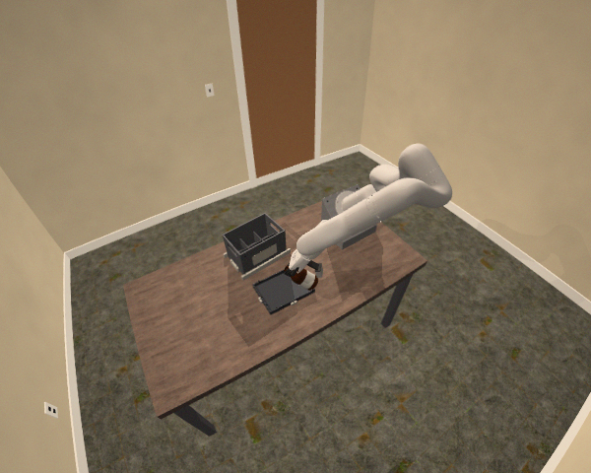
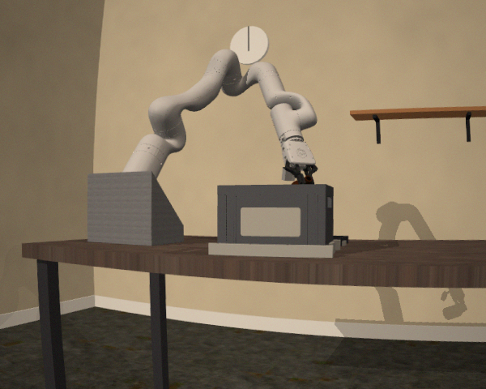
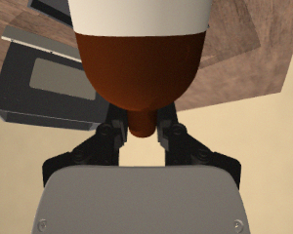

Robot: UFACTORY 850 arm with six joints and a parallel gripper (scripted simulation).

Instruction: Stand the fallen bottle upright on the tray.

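The brown bottle lies 3 cm behind my hand, 3 cm to the left of it and 4 cm below it. The rest, counted from my hand: grey crate 2 cm behind, 34 cm to the right, 12 cm below; then dark tray 1 cm ahead, 6 cm to the right, 19 cm below.
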